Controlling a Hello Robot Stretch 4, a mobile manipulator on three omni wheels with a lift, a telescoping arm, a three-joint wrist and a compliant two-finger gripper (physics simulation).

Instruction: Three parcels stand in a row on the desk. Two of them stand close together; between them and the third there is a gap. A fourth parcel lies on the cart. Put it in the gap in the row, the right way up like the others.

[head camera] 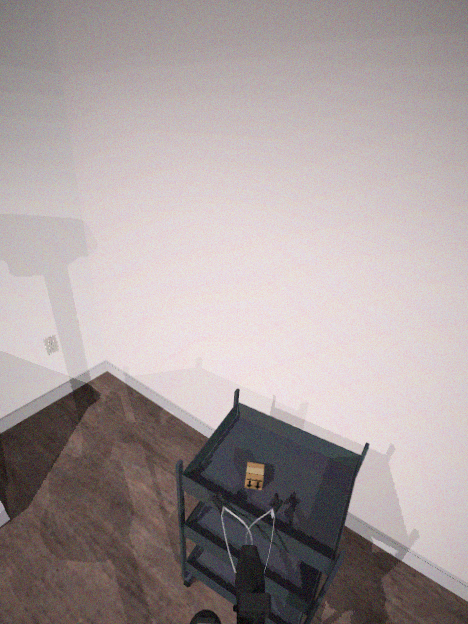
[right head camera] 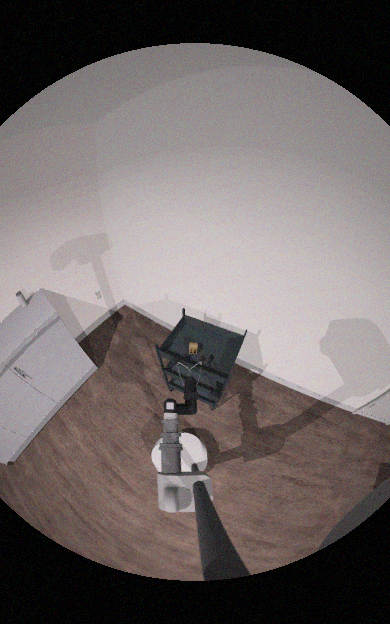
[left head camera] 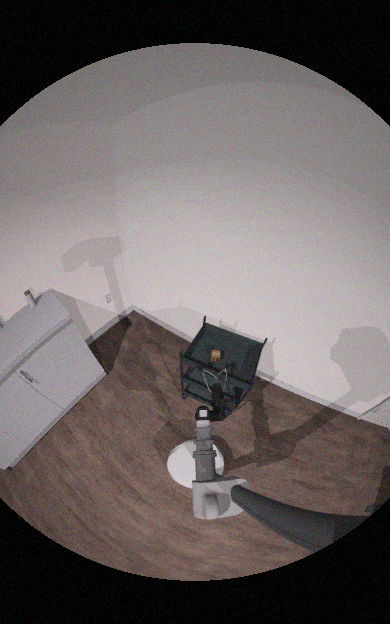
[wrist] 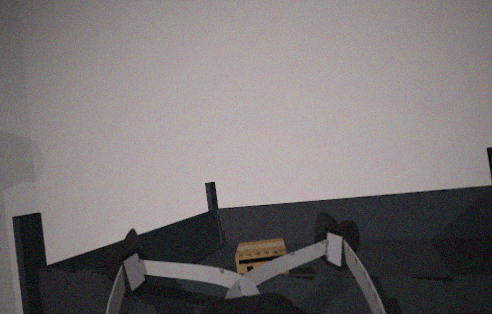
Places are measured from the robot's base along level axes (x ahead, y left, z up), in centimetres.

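Pixels of known places: gripper, fingertip midpoint: [head camera: 248, 492] [right head camera: 189, 355] [left head camera: 213, 362] [wrist: 237, 240]; robot's base, link origin: [right head camera: 180, 454] [left head camera: 194, 462].
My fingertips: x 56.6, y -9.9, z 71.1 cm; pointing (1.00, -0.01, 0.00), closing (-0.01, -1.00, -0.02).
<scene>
For each thing: its top centre in the pictures, then the offset to it from my fingertips. "spot": a spot on its surface instead.
- fourth parcel, top centre: [wrist: 260, 245] [head camera: 255, 470] [right head camera: 192, 345] [left head camera: 215, 353] dy -2.4, dx +8.3, dz -2.8 cm
- white cabinet, surface spot: [left head camera: 55, 370] spot: dy +116.2, dx -6.6, dz -17.1 cm
- small cylinder, top centre: [left head camera: 26, 291] [right head camera: 17, 292] dy +145.5, dx +29.7, dz +31.8 cm
The fourth parcel [head camera: 254, 475] [left head camera: 215, 355] [right head camera: 193, 348] [wrist: 260, 254] is a small orange-brown box on the top shelf of the dark cart [head camera: 179, 509] [left head camera: 182, 372] [right head camera: 162, 364] [wrist: 410, 215]. Two dark arrow marks show on its side toward me in the head view; they seem to point down. My gripper [head camera: 247, 508] [left head camera: 215, 370] [right head camera: 190, 364] [wrist: 237, 240] is open and empty. In the head view its fingertips show just short of the parcel, near the cart's front edge. In the wrist view one finger strip partly covers the parcel. The desk row of parcels does not show.
The cart has raised rims, corner posts and lower shelves. A wall stands behind it. A white cabinet [left head camera: 55, 370] [right head camera: 45, 370] with a small cylinder [left head camera: 31, 298] [right head camera: 22, 299] on top stands at the left. A white round disc [left head camera: 182, 462] [right head camera: 192, 447] lies beneath my arm.
</scene>
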